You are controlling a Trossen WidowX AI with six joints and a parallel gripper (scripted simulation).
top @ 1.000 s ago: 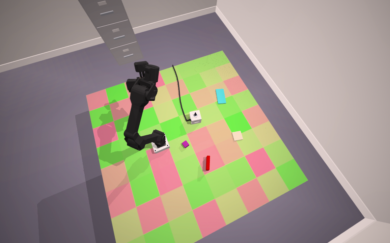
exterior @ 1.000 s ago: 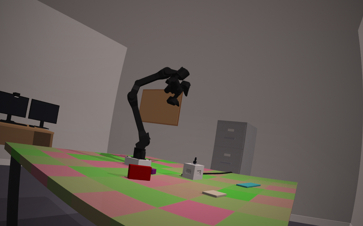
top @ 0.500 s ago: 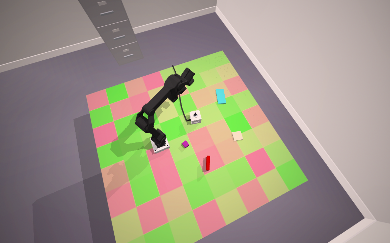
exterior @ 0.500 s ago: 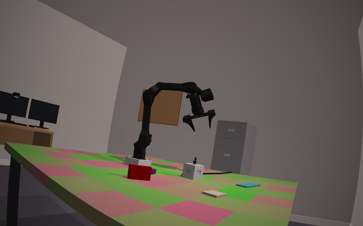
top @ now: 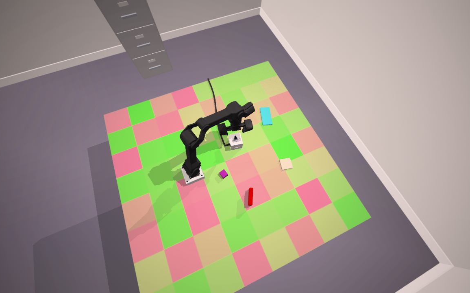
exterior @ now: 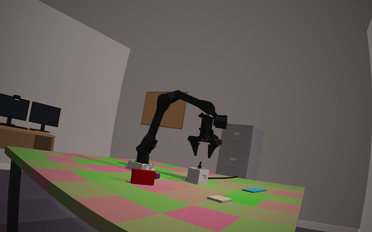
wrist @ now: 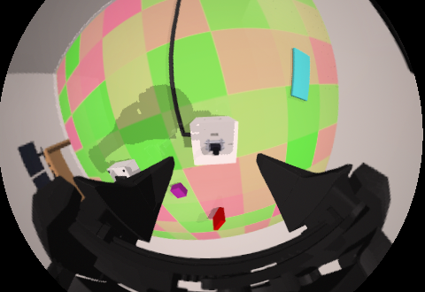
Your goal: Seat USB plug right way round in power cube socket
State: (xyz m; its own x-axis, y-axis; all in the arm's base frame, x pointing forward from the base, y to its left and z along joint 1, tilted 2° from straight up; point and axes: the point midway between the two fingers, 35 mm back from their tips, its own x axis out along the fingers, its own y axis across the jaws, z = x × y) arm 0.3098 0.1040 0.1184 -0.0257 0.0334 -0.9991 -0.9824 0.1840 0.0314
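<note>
My gripper tip is 40 mm above the dark USB plug and 10 mm to the left of it. Also, from my gripper tip: red block 360 mm to the right, 110 mm below, 50 mm behind; cyan card 280 mm ahead, 130 mm below, 110 mm to the left; purple cube 180 mm to the right, 140 mm behind, 120 mm below.
</note>
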